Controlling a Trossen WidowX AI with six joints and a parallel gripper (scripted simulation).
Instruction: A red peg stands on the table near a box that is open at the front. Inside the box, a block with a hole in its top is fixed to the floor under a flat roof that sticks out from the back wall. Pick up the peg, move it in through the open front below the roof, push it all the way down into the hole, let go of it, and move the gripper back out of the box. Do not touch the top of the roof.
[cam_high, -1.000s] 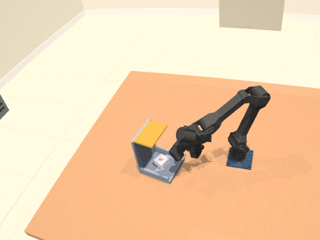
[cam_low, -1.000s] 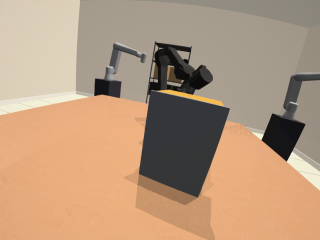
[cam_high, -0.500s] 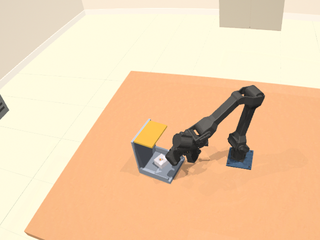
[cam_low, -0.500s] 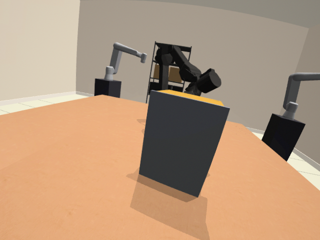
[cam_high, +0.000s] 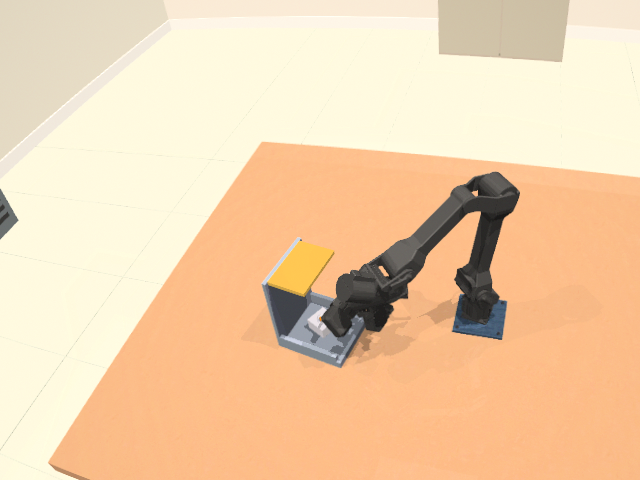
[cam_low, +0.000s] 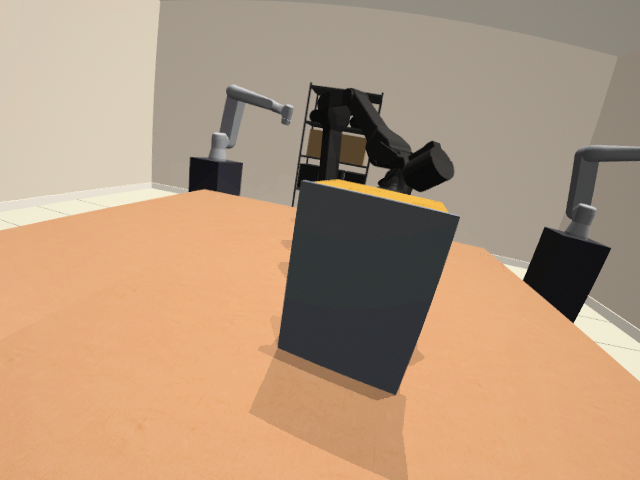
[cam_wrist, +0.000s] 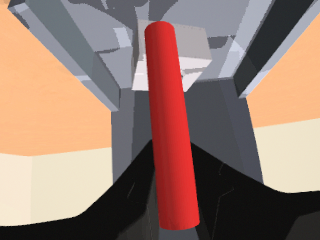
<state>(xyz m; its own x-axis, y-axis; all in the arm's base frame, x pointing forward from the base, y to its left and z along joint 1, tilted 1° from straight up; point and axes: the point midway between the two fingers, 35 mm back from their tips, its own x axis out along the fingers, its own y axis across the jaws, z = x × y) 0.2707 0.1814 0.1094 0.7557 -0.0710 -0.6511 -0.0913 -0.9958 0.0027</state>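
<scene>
Now: the dark back wall 110 mm ahead of my gripper tip, 20 mm to the left of it and 20 mm above it. Round my gripper tip: red peg: 30 mm behind, 10 mm below; orange roof: 60 mm ahead, 20 mm to the left, 120 mm above.
</scene>
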